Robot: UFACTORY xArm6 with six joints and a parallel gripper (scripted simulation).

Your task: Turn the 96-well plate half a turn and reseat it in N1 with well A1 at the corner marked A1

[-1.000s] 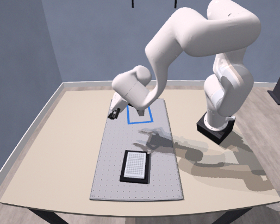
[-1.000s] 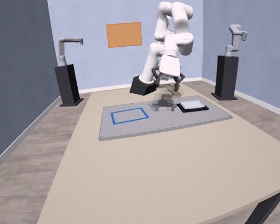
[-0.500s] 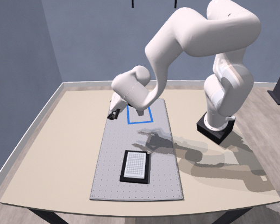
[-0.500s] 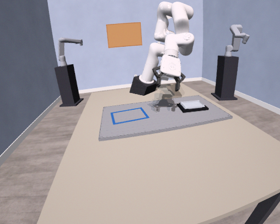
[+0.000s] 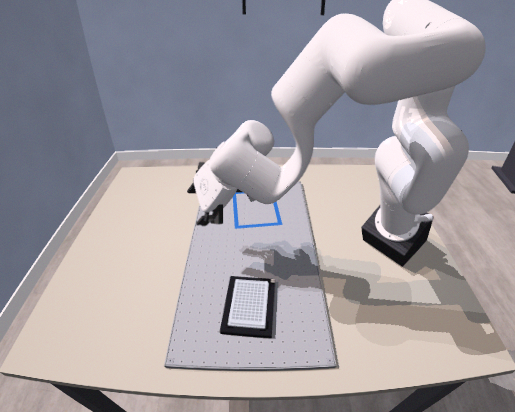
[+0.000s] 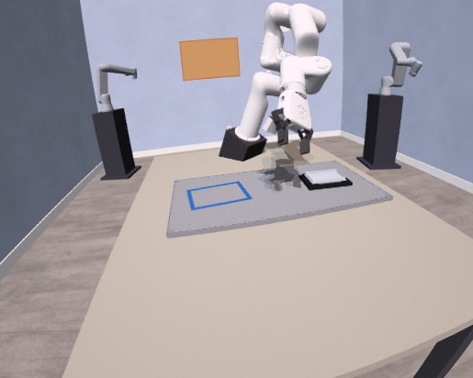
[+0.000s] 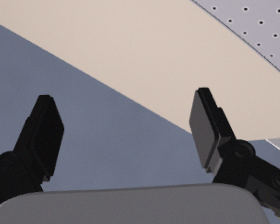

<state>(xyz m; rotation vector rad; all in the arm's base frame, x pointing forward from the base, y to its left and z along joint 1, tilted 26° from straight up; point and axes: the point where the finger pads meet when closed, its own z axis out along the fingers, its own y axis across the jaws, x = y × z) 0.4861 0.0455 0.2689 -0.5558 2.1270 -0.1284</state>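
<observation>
Now: the 96-well plate 160 mm below my hand, 160 mm behind it and 140 mm to the left of it. Also, from my hand: white A1 mark: 210 mm behind, 170 mm below, 60 mm to the left; then black plate nest N1: 180 mm below, 160 mm behind, 140 mm to the left.
</observation>
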